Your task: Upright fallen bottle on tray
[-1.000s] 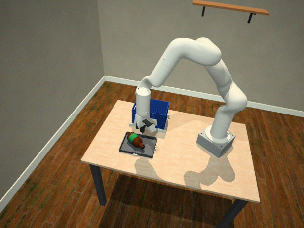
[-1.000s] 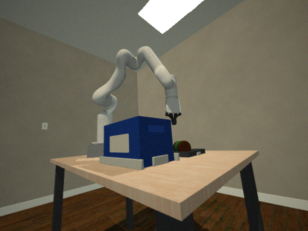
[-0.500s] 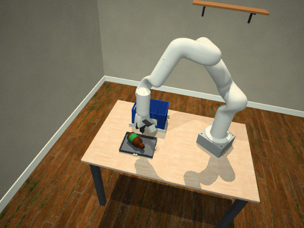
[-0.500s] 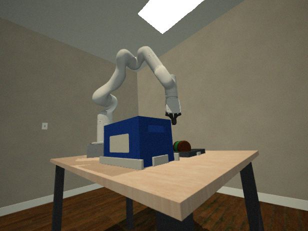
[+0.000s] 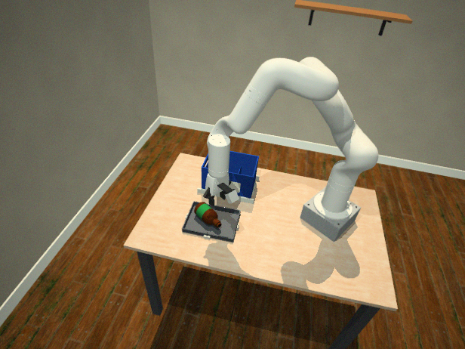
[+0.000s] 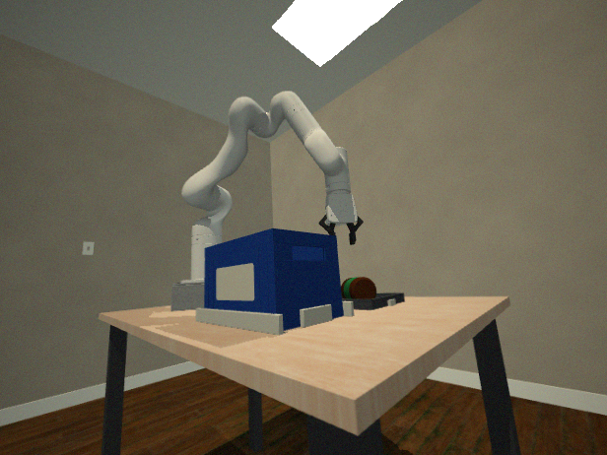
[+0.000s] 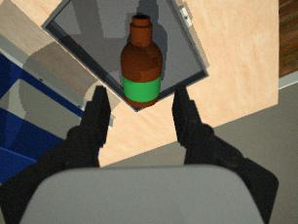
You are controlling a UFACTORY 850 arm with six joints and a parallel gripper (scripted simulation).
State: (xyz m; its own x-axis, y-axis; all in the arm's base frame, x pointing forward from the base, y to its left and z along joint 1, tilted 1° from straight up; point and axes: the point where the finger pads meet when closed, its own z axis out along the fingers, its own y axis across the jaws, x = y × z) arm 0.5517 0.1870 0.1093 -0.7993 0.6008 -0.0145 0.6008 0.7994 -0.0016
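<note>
My gripper is now 40 mm short of the bottle, 30 mm to the left of it and 160 mm above it. From my hand the other things lie so: dark tray 30 mm ahead, 30 mm to the right, 190 mm below; blue crate 10 mm behind, 310 mm to the right, 120 mm below.
</note>
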